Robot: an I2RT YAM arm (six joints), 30 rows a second.
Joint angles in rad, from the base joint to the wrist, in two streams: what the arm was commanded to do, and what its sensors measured. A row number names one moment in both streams.
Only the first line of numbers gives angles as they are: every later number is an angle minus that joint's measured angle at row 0.
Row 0, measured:
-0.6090 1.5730 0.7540 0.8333 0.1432 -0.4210
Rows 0 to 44, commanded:
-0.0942 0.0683 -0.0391 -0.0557 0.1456 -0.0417
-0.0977 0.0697 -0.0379 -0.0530 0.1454 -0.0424
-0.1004 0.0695 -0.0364 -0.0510 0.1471 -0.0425
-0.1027 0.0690 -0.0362 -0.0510 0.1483 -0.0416
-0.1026 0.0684 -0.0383 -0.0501 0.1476 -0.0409
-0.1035 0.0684 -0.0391 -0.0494 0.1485 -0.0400
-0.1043 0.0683 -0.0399 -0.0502 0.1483 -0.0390
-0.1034 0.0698 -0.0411 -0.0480 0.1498 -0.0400
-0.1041 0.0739 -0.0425 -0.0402 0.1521 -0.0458
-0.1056 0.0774 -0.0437 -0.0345 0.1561 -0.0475
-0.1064 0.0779 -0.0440 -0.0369 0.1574 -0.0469
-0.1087 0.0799 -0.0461 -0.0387 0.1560 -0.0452
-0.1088 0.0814 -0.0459 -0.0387 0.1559 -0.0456
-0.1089 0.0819 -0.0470 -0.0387 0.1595 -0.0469
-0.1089 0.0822 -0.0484 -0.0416 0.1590 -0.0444
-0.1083 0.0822 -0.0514 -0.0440 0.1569 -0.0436
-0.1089 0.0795 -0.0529 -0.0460 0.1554 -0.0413
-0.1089 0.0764 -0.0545 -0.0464 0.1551 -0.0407
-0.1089 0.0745 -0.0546 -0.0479 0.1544 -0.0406
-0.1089 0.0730 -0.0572 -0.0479 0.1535 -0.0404
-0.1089 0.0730 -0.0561 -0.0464 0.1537 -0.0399
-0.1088 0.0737 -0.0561 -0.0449 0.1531 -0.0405
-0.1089 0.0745 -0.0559 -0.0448 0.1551 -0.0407
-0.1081 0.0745 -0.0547 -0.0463 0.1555 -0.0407
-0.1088 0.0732 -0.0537 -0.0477 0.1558 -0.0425
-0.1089 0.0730 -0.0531 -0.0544 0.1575 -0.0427
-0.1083 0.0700 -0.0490 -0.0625 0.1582 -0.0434
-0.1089 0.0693 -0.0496 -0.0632 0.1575 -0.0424
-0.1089 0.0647 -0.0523 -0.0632 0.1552 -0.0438
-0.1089 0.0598 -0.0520 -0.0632 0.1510 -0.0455
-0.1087 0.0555 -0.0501 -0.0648 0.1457 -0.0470
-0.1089 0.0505 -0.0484 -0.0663 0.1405 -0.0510
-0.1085 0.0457 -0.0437 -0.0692 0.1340 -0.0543
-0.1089 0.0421 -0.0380 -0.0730 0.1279 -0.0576
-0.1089 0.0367 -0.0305 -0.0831 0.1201 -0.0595
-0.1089 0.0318 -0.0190 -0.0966 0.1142 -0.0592
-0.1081 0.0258 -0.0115 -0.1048 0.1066 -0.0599
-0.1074 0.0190 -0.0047 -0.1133 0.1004 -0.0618
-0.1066 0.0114 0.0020 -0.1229 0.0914 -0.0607
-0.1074 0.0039 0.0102 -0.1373 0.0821 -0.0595
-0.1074 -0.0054 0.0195 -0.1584 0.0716 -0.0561
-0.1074 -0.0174 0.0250 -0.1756 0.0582 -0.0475
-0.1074 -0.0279 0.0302 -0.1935 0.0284 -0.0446
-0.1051 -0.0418 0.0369 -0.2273 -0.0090 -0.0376
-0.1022 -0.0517 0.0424 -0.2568 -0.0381 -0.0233
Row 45, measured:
-0.0893 -0.0381 0.0316 -0.0431 0.0084 -0.0423
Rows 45 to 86, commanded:
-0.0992 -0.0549 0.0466 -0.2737 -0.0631 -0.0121
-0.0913 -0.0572 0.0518 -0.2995 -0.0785 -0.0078
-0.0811 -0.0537 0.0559 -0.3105 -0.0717 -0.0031
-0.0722 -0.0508 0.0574 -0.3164 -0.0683 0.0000
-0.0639 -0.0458 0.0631 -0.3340 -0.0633 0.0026
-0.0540 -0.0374 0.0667 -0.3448 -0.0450 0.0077
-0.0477 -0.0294 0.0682 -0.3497 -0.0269 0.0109
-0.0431 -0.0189 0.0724 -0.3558 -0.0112 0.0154
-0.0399 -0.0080 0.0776 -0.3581 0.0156 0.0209
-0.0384 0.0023 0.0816 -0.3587 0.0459 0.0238
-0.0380 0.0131 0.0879 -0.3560 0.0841 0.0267
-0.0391 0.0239 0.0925 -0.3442 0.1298 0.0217
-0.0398 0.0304 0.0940 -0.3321 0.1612 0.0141
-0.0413 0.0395 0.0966 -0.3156 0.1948 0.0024
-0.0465 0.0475 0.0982 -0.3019 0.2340 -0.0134
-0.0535 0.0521 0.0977 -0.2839 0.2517 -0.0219
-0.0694 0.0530 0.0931 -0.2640 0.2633 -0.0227
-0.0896 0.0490 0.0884 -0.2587 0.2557 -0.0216
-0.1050 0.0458 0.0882 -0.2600 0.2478 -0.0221
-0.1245 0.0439 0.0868 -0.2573 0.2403 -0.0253
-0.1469 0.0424 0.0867 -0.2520 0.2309 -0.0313
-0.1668 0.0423 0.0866 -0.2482 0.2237 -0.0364
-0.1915 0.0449 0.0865 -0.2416 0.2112 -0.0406
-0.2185 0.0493 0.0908 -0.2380 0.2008 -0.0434
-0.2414 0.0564 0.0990 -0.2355 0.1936 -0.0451
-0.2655 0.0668 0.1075 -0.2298 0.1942 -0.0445
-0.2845 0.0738 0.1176 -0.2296 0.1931 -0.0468
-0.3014 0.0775 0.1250 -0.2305 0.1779 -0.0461
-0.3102 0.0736 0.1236 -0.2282 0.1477 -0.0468
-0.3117 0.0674 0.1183 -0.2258 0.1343 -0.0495
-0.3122 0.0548 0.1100 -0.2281 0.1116 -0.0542
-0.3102 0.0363 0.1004 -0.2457 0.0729 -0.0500
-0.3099 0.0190 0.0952 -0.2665 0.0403 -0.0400
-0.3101 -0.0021 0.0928 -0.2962 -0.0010 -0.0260
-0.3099 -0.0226 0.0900 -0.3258 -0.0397 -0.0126
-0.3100 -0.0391 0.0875 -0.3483 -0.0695 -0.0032
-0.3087 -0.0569 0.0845 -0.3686 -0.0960 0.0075
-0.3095 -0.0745 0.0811 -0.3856 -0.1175 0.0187
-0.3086 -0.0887 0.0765 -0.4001 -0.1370 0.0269
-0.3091 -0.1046 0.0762 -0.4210 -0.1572 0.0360
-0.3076 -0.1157 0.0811 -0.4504 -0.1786 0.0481
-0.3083 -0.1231 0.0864 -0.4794 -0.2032 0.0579
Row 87, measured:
-0.3102 -0.0896 0.0893 -0.3803 -0.1018 0.0035
